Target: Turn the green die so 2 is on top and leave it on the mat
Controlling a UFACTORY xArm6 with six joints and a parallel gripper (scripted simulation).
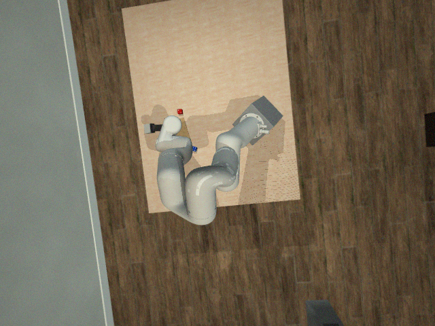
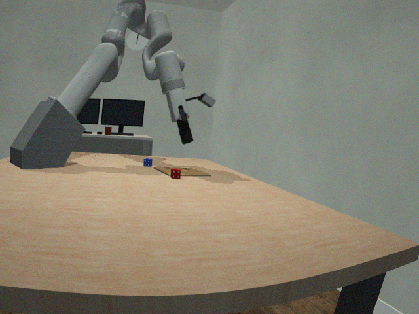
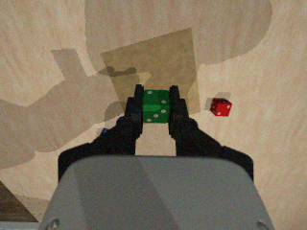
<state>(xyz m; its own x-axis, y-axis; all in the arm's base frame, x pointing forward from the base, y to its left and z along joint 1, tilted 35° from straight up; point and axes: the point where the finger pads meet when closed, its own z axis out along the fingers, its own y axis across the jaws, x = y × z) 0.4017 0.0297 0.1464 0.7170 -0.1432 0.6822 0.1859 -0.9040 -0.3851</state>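
Now: hand 10 mm above the green die. From my hand the other things lie so: tan mat: 110 mm below, 10 mm behind; blue die: 130 mm behind, 100 mm below, 70 mm to the left; red die: 120 mm to the right, 100 mm below, 10 mm behind.
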